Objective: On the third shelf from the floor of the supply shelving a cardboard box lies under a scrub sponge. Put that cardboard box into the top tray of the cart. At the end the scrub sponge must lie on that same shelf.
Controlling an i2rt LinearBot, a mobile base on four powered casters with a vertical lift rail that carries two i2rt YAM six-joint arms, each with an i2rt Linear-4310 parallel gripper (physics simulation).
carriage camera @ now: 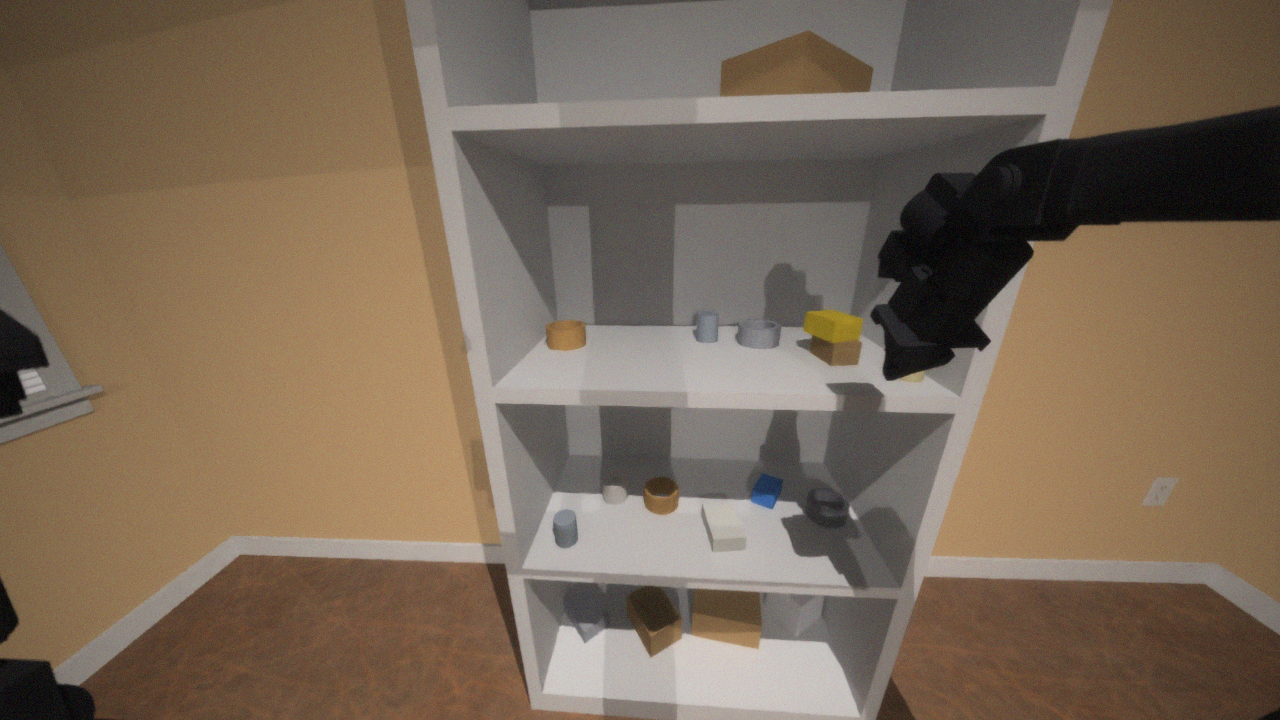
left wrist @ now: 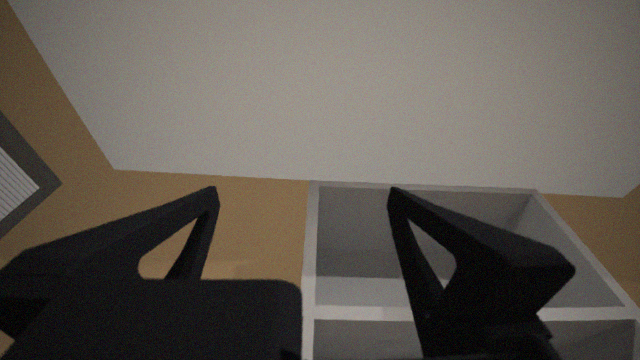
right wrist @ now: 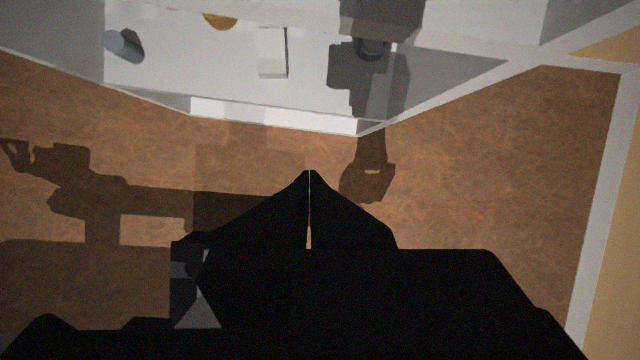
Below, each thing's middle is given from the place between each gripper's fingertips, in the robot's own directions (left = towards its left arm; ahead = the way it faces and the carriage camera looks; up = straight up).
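My right gripper: 340 mm short of cardboard box (carriage camera: pixel 843 353), 90 mm to the left of it, 80 mm above it. Yellow scrub sponge (carriage camera: pixel 833 326), from my right hand: 350 mm ahead, 80 mm to the right, 30 mm below.
My left hand: 710 mm short of yellow scrub sponge, 720 mm to the left of it, 250 mm above it. Cardboard box, from my left hand: 700 mm ahead, 730 mm to the right, 300 mm below.
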